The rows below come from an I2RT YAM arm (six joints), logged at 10 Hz.
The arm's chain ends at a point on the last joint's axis. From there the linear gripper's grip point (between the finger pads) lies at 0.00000 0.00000 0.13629 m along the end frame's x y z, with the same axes.
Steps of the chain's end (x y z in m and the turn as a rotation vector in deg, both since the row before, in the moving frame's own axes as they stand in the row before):
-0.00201, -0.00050, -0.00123, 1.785, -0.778, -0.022
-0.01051, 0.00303, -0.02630, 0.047, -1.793, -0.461
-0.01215, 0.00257, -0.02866, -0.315, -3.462, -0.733
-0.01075, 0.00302, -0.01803, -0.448, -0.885, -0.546
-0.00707, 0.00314, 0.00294, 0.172, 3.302, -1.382
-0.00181, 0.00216, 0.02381, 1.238, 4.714, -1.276
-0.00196, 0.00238, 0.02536, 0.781, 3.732, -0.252
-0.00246, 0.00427, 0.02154, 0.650, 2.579, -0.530
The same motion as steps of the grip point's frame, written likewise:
-0.00386, -0.00474, -0.00131, 1.785, -0.778, -0.022
-0.01477, 0.00294, -0.02637, 0.047, -1.793, -0.461
-0.02038, 0.00337, -0.02891, -0.315, -3.462, -0.733
-0.01285, 0.00410, -0.01805, -0.448, -0.885, -0.546
0.00077, 0.00264, 0.00271, 0.172, 3.302, -1.382
0.00936, -0.00091, 0.02332, 1.238, 4.714, -1.276
0.00691, 0.00050, 0.02506, 0.781, 3.732, -0.252
0.00367, 0.00270, 0.02139, 0.650, 2.579, -0.530

